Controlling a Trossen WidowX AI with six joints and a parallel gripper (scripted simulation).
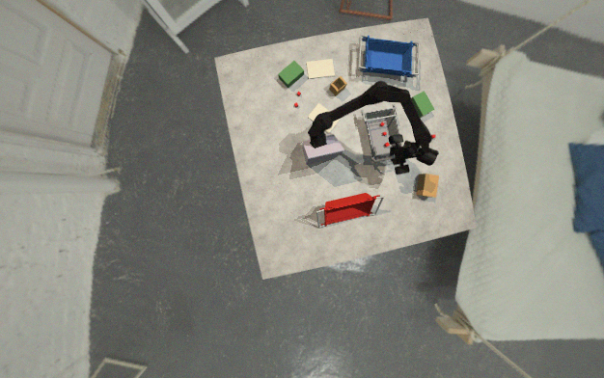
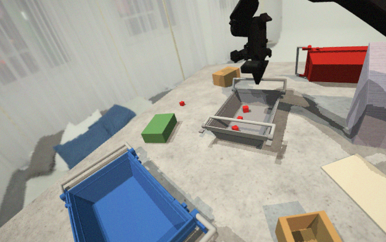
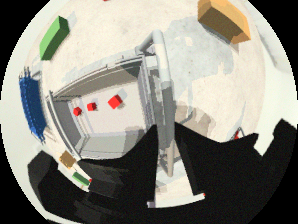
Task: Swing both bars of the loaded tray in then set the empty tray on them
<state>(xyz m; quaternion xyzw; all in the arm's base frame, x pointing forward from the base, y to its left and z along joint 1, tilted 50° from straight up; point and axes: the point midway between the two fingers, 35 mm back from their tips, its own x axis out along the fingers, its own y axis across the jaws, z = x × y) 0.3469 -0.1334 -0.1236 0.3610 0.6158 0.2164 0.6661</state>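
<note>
My gripper tip is 310 mm past the red tray and 180 mm to the left of it. From my gripper tip the other things lie so: small brown box: 470 mm to the left, 120 mm behind, 60 mm below.
</note>
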